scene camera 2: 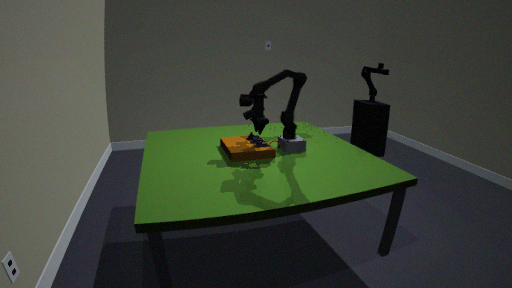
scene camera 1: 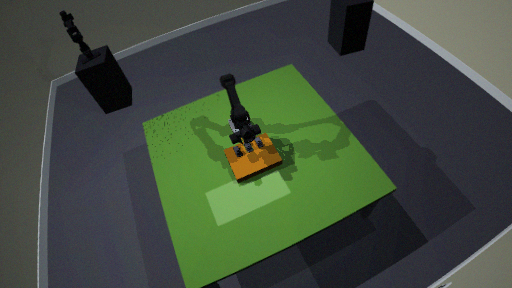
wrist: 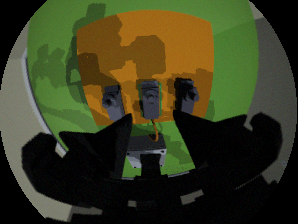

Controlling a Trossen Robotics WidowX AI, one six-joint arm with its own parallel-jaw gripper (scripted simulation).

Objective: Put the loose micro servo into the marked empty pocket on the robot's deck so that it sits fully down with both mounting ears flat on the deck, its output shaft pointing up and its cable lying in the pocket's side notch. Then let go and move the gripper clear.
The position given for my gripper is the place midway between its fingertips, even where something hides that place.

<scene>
My gripper (wrist: 152, 114) is open, holding nothing. Also in view: an orange deck (scene camera 1: 260, 160).
The orange deck also shows in the wrist view (wrist: 123, 49).
</scene>
